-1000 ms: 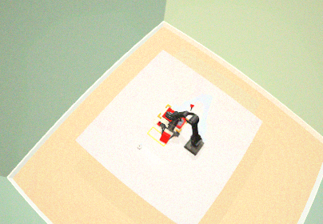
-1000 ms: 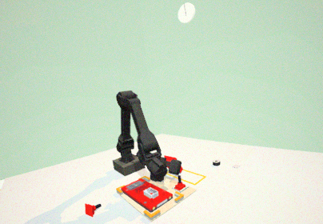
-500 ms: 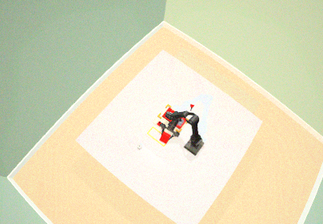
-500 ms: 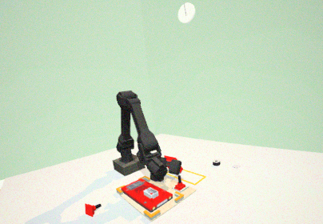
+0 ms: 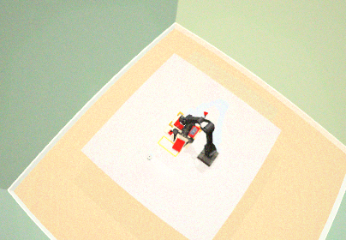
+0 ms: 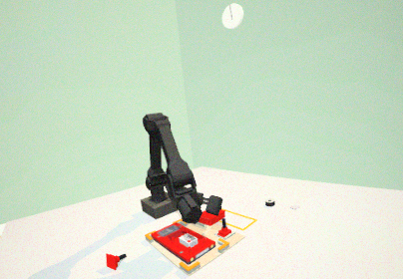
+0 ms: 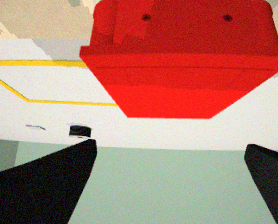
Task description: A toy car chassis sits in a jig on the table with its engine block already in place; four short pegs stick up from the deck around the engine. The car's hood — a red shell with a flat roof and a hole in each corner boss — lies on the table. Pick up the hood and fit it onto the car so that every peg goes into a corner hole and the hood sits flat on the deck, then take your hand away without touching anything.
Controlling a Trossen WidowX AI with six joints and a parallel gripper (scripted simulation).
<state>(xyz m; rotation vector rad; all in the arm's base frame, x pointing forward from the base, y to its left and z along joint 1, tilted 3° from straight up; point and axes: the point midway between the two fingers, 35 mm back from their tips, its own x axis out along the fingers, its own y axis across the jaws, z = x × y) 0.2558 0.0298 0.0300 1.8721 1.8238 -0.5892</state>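
The red hood is 30 mm below my gripper tip and 10 mm to the right of it. Also, from my gripper tip: grey engine block 190 mm to the right, 60 mm ahead, 30 mm below.
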